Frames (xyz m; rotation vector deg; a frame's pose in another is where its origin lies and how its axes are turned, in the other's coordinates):
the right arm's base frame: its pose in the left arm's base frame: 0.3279 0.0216 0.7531 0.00 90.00 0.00
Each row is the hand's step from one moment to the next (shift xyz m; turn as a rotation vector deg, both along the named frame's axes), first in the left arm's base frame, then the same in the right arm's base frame.
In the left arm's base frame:
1: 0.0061 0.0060 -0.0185 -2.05 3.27 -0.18
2: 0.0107 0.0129 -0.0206 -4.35 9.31 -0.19
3: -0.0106 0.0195 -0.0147 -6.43 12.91 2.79
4: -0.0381 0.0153 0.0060 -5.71 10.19 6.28
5: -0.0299 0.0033 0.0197 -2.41 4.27 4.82
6: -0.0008 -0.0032 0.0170 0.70 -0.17 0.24
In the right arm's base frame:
1: 0.0185 0.0060 0.0061 0.18 3.27 -2.05
2: 0.0206 0.0129 0.0107 0.19 9.31 -4.35
3: 0.0147 0.0195 -0.0106 -2.79 12.91 -6.43
4: -0.0060 0.0153 -0.0381 -6.28 10.19 -5.71
5: -0.0197 0.0033 -0.0299 -4.82 4.27 -2.41
6: -0.0170 -0.0032 -0.0008 -0.24 -0.17 0.70

